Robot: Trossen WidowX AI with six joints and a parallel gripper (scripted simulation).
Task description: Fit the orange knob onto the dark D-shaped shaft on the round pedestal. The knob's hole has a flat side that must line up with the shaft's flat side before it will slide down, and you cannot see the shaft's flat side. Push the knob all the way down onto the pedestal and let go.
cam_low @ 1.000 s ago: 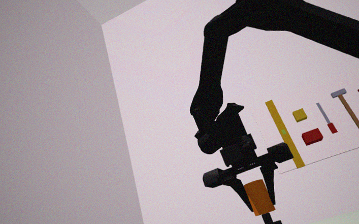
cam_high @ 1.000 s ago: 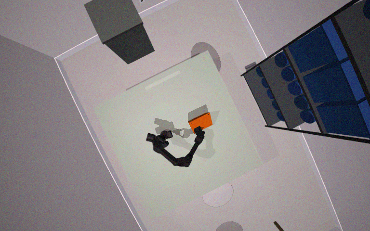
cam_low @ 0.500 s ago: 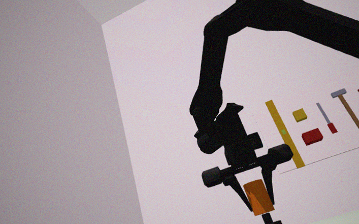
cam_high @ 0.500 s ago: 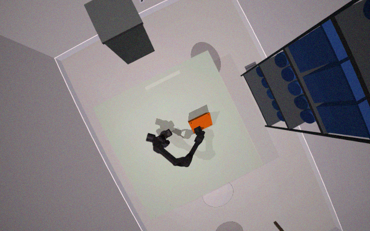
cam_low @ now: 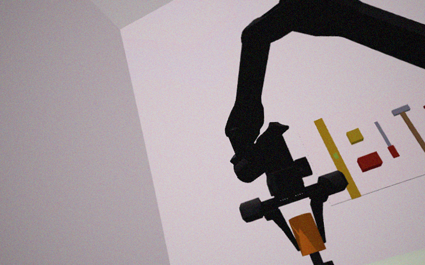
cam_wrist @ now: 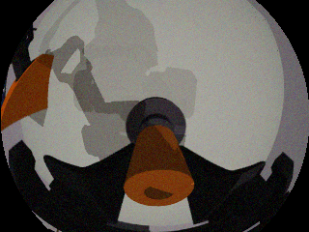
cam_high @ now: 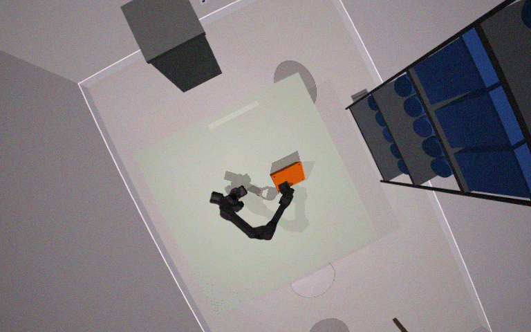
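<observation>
The orange knob lies 20 mm above my gripper tip. From my gripper tip the other things lie so: dark round pedestal (40 mm below).
</observation>
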